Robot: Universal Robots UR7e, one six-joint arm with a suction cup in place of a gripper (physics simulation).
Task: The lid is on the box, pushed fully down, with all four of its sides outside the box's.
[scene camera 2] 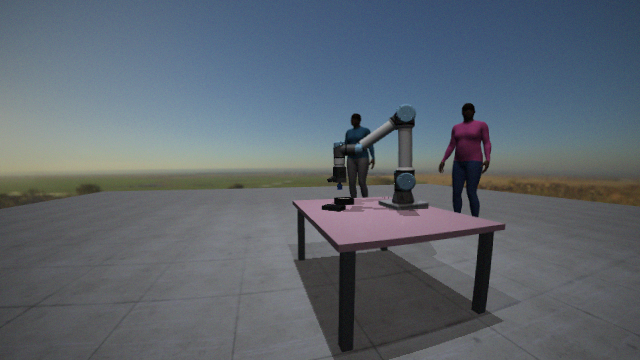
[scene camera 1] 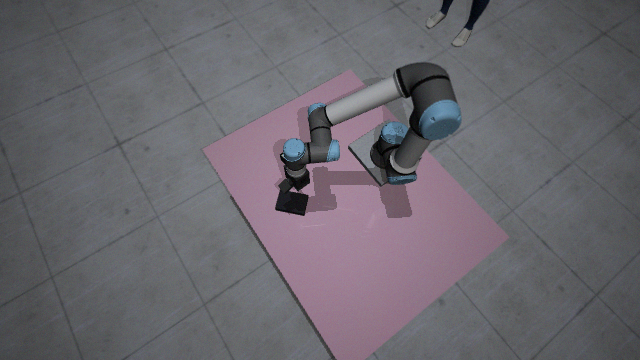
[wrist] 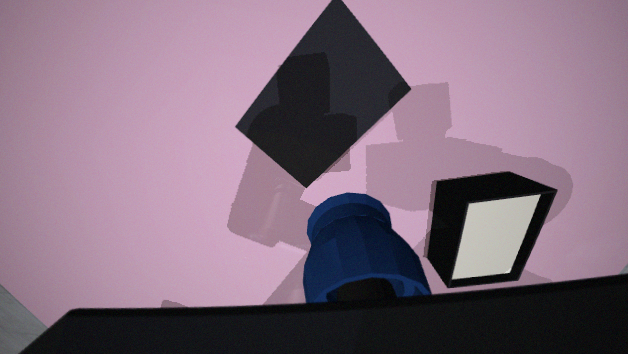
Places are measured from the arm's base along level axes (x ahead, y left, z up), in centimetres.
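Where they show: hand, its tool point: (scene camera 2: 339,189) (wrist: 349,230); arm's base, origin of its link: (scene camera 2: 403,202).
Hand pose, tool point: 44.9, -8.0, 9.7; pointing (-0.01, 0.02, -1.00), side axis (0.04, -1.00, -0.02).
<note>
Things, the pixels of their top centre, and the offset from my tool point, as dx, dy, dz. Level surfaces: height alone.
- lid, centre of its top: (wrist: 318,108) (scene camera 1: 291,201) (scene camera 2: 333,205) +4.7, +1.1, -10.6
- box, centre of its top: (wrist: 496,246) (scene camera 2: 344,197) -10.2, -17.3, -8.5
- pink table, height of its surface: dz -13.2
The lid (scene camera 1: 292,202) (scene camera 2: 333,207) (wrist: 350,55) is a flat black rectangle lying on the table, apart from the box. The box (scene camera 2: 344,200) (wrist: 442,220) is black with a pale inside and stands open side up; in scene camera 1 I cannot make it out under the arm's end. My gripper, a blue suction cup (scene camera 2: 339,186) (wrist: 348,207), points down with nothing on it. It hangs above the table, clear of both things. In the wrist view the lid is beyond the cup and the box to its right. The cup is hidden in scene camera 1.
The pink table (scene camera 1: 400,275) (scene camera 2: 400,227) bears the arm's grey base plate (scene camera 1: 367,157) (scene camera 2: 422,205). A person in blue (scene camera 2: 356,135) and one in pink (scene camera 2: 470,140) stand behind the table. The arm's shadows fall over the lid and table.
</note>
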